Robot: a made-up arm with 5 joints.
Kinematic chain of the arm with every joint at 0, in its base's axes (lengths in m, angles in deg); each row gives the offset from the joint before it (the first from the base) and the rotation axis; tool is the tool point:
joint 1: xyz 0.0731 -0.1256 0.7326 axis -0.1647 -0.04 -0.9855
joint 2: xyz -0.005 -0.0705 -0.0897 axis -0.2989 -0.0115 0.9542
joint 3: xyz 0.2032 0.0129 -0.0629 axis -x
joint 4: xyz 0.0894 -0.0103 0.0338 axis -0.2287 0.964 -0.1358
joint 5: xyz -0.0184 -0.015 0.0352 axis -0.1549 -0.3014 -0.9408
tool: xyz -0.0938 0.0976 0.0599
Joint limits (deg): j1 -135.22..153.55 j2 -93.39..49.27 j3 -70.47..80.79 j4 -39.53..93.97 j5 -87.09..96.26
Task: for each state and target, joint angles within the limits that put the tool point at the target. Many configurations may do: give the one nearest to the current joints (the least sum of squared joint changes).
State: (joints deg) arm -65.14 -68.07 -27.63 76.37 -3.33
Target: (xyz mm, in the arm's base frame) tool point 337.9 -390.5 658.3
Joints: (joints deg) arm -37.85 -76.62 -32.16 49.06 -9.09
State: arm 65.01 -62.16 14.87 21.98 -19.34
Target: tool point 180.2 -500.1 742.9
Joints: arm 39.60 -53.61 29.63 58.30 -18.66
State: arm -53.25 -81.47 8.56 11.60 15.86
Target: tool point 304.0 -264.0 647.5
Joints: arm -40.41 -87.20 -0.50 0.83 2.52
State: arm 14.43 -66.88 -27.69 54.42 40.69
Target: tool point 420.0 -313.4 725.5
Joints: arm -6.66 -34.92 -24.65 79.17 2.29
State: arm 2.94 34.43 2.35 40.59 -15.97
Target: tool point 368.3 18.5 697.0
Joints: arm 9.68 22.37 12.41 72.17 -15.08
